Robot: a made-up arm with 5 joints. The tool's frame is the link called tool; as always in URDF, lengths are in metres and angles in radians. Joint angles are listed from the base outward. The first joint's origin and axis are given. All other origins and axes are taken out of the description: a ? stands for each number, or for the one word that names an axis. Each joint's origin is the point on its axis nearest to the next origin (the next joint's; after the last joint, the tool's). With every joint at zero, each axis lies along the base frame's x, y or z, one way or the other. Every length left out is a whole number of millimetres.
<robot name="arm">
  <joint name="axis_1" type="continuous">
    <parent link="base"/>
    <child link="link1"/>
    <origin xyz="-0.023 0.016 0.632" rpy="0 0 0"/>
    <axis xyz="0 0 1"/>
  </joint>
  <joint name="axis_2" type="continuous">
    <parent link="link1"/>
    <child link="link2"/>
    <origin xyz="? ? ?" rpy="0 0 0"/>
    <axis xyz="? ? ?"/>
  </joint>
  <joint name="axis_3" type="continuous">
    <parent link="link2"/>
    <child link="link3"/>
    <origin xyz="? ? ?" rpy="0 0 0"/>
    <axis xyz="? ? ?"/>
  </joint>
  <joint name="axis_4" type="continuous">
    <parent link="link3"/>
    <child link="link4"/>
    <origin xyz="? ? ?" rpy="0 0 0"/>
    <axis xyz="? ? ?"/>
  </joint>
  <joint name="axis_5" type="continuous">
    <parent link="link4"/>
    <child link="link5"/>
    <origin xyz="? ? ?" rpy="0 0 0"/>
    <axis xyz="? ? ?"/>
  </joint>
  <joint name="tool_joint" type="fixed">
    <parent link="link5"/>
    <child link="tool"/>
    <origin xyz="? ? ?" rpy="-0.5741 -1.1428 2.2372"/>
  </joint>
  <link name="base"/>
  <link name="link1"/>
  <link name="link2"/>
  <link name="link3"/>
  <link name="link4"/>
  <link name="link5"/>
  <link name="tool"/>
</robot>
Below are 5 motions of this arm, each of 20 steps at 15 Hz.
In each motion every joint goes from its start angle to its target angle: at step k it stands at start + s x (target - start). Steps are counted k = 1, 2, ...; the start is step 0. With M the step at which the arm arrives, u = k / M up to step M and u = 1 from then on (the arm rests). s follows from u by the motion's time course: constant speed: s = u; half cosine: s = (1 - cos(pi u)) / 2; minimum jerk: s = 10 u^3 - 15 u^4 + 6 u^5.
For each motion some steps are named. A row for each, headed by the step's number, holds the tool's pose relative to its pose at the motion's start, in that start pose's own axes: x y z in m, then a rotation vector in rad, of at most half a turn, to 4 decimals.
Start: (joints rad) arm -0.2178 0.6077 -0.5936 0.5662 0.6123
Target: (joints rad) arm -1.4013 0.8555 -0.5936 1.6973 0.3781
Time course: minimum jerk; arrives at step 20
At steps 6, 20:
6: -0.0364 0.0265 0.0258 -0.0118 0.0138 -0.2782
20: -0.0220 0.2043 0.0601 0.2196 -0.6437 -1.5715

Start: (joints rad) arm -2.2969 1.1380 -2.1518 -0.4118 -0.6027
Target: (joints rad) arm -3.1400 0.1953 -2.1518 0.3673 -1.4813
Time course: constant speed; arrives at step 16
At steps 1, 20:
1: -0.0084 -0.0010 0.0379 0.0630 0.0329 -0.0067
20: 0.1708 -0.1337 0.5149 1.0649 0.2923 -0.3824

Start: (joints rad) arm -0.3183 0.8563 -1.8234 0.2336 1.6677
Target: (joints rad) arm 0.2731 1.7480 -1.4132 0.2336 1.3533
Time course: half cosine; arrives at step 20
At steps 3, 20:
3: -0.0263 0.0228 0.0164 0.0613 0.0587 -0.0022
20: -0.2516 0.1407 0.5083 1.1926 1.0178 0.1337

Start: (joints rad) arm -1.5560 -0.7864 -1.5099 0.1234 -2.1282
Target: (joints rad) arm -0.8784 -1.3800 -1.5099 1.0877 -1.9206
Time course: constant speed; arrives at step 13
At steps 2, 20:
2: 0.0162 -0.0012 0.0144 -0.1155 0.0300 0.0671
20: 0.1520 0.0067 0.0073 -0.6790 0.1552 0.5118

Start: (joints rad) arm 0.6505 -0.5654 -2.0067 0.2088 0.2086
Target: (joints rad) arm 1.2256 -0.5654 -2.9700 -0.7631 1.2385
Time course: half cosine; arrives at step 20
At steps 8, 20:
8: 0.0687 -0.1445 0.0574 -0.7563 -0.1282 0.3852
20: 0.2263 -0.1688 0.3106 -2.0672 -0.7019 1.1244

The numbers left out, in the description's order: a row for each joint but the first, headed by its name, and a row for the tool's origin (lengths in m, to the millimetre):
axis_2: xyz -0.022 -0.033 0, axis 0 1 0
axis_3: xyz 0.026 0 0.24, axis 0 1 0
axis_4: xyz 0.019 0 -0.224, axis 0 1 0
axis_5: xyz 0.089 0 -0.126, axis 0 0 -1
tool: xyz 0.006 0.009 0

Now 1 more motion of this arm.
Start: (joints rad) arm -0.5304 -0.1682 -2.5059 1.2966 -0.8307
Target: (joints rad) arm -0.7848 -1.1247 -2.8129 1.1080 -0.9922
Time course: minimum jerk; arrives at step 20
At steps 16, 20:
16: 0.5956 -0.1068 0.0098 0.3234 1.2038 0.6499
20: 0.6299 -0.1055 -0.0132 0.3521 1.2766 0.6891

